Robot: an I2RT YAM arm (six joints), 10 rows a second.
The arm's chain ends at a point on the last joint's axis. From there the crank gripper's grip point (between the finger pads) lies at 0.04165 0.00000 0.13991 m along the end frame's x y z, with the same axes.
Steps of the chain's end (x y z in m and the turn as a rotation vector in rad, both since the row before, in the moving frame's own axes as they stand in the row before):
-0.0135 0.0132 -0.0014 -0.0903 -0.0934 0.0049
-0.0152 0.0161 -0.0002 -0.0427 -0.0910 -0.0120
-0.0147 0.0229 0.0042 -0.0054 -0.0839 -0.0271
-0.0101 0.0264 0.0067 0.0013 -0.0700 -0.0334
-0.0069 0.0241 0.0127 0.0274 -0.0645 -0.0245
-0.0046 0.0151 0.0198 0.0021 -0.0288 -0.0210
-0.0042 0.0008 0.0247 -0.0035 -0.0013 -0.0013
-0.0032 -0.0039 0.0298 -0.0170 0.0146 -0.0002
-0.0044 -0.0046 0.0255 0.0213 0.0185 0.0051
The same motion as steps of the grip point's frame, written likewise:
-0.0267 0.0261 0.0013 -0.0903 -0.0934 0.0049
-0.0280 0.0217 0.0029 -0.0427 -0.0910 -0.0120
-0.0266 0.0227 0.0072 -0.0054 -0.0839 -0.0271
-0.0200 0.0250 0.0093 0.0013 -0.0700 -0.0334
-0.0161 0.0193 0.0150 0.0274 -0.0645 -0.0245
-0.0087 0.0140 0.0209 0.0021 -0.0288 -0.0210
-0.0044 0.0012 0.0248 -0.0035 -0.0013 -0.0013
-0.0012 -0.0015 0.0292 -0.0170 0.0146 -0.0002
-0.0018 -0.0074 0.0247 0.0213 0.0185 0.0051

